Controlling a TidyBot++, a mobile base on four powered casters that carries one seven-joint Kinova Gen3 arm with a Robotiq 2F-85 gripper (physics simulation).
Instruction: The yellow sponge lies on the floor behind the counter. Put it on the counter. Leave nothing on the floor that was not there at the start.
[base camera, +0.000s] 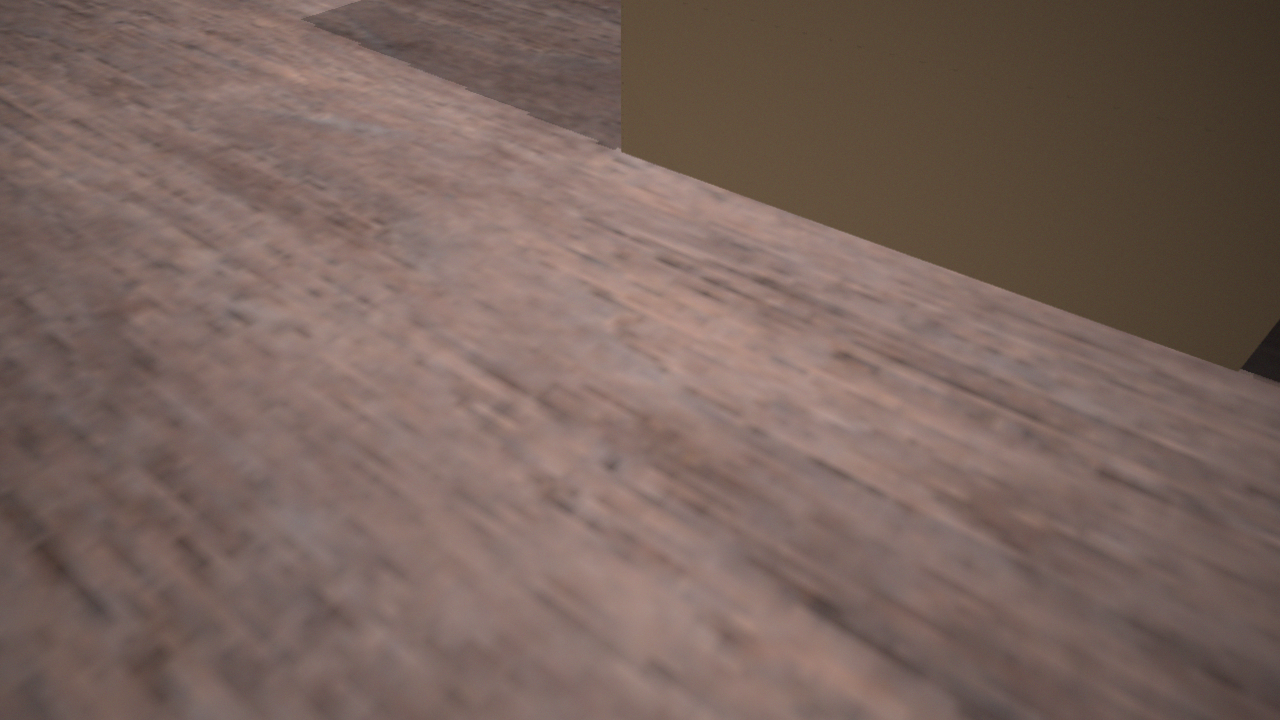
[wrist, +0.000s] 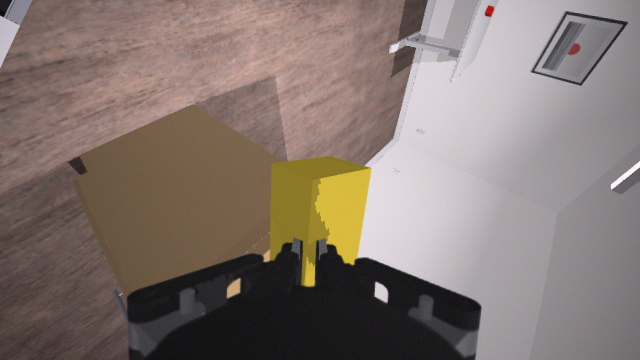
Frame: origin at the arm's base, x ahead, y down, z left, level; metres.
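Seen in the pictures: gripper, fingertip midpoint: (wrist: 309, 249).
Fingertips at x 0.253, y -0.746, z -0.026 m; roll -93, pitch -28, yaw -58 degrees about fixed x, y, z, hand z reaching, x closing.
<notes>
A point is followed by its place in that frame.
The yellow sponge (wrist: 337, 205) {x 0.248, y -0.749, z 0.014 m} is held between the fingertips of my gripper (wrist: 309, 249) {x 0.253, y -0.746, z -0.026 m}, which is shut on it, and it sticks out beyond them in the wrist view. The brown counter (wrist: 175, 185) {x 0.577, y -0.091, z -0.274 m} (base camera: 939, 161) {x 0.595, y 0.313, z -0.250 m} stands on the floor, at the left and centre of the wrist view, partly behind the sponge and gripper, and at the upper right of the base camera view. The sponge is off the floor and shows against the counter and the wall. Most of the counter's top is hidden behind my gripper.
The wood floor (base camera: 537, 447) {x 0.403, y 0.397, z 0.040 m} (wrist: 125, 60) {x 0.452, y 0.396, z 0.003 m} runs beside the counter, with a shadow next to it. A white piece of furniture (wrist: 470, 45) with a red object (wrist: 489, 11) {x 2.118, y -0.354, z 1.941 m} stands by the wall at the upper right of the wrist view. A framed picture (wrist: 592, 47) {x 2.570, y -1.221, z 2.194 m} hangs there.
</notes>
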